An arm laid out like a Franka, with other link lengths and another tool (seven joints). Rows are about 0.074 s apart.
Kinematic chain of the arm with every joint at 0, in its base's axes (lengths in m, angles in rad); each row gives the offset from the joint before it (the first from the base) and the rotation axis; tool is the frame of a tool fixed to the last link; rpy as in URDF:
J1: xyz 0 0 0.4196 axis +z
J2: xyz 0 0 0 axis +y
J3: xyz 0 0 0.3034 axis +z
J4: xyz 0.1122 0 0 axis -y
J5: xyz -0.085 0 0.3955 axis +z
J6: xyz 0 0 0 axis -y
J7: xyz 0.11 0 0 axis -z
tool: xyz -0.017 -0.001 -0.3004 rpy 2.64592 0 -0.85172
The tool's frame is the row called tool.
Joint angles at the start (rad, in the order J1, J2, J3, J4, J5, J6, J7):
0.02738 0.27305 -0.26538 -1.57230 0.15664 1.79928 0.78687
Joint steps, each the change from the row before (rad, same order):
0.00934 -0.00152 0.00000 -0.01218 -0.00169 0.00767 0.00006
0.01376 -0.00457 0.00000 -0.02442 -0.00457 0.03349 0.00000
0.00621 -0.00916 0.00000 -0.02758 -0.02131 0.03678 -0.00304
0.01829 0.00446 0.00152 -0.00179 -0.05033 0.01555 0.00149
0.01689 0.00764 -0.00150 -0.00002 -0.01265 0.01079 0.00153
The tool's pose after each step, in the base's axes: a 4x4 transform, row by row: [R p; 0 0 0 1], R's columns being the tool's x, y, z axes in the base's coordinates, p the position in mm. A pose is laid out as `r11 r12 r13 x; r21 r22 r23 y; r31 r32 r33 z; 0 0 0 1`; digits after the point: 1 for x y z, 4 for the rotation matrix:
-0.3227 -0.8236 -0.4663 671.6; -0.9435 0.2405 0.2281 -100.2; -0.0757 0.5136 -0.8547 354.6; 0 0 0 1
-0.3116 -0.8323 -0.4584 674.7; -0.9474 0.2353 0.2168 -94.0; -0.0726 0.5019 -0.8619 348.5; 0 0 0 1
-0.3000 -0.8417 -0.4490 676.0; -0.9524 0.2370 0.1920 -97.1; -0.0552 0.4852 -0.8726 343.7; 0 0 0 1
-0.2681 -0.8489 -0.4555 678.5; -0.9634 0.2327 0.1333 -97.2; -0.0072 0.4745 -0.8802 340.3; 0 0 0 1
-0.2507 -0.8533 -0.4571 681.8; -0.9680 0.2244 0.1120 -90.6; 0.0070 0.4706 -0.8823 336.2; 0 0 0 1

